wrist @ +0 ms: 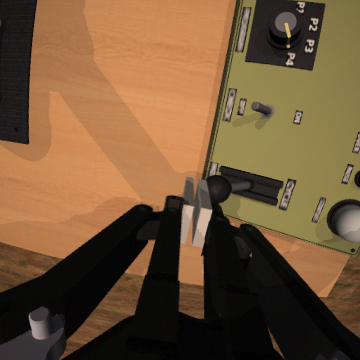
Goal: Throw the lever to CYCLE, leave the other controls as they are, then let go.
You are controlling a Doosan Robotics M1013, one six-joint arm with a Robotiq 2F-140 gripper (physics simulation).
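Frame: origin at the arm's base, x back, y right, z up, level; centimetres.
Where they show: gripper, fingertip midpoint: (192, 191).
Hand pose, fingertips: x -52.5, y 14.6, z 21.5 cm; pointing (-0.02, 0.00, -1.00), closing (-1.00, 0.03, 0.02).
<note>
Each offset is from my fingertips to the top centre of the thing. "spot": to the spot under its first point. Level surfaces: height alone.
The lever, a black ball knob {spot: dx -3.6, dy +0.9, dz -5.5 cm} (218, 188) on a grey shaft, stands in a black slotted block {spot: dx -12.8, dy +2.2, dz -11.9 cm} (265, 191) on the green panel. It leans toward the left end of the slot, away from the CYCLE label {spot: dx -16.0, dy +1.7, dz -10.7 cm} (287, 194) at the right end. My gripper (192, 191) is shut, with a thin gap between its pads and nothing seen in it. The pads are just left of the ball, the right pad right beside it; whether they touch cannot be told. The lower part of the ball is close to the right finger.
The green panel {dz -13.0 cm} (260, 145) lies on a wooden table {dz -21.9 cm} (135, 75). Above the lever are a toggle switch {dx -8.4, dy -10.3, dz -9.1 cm} (262, 108) and a rotary knob {dx -9.5, dy -22.3, dz -9.3 cm} (285, 25) pointing near P4. A pale dome button {spot: dx -22.1, dy +2.1, dz -3.8 cm} (347, 221) is to the lever's right. A black flat object (15, 75) is at the left edge.
</note>
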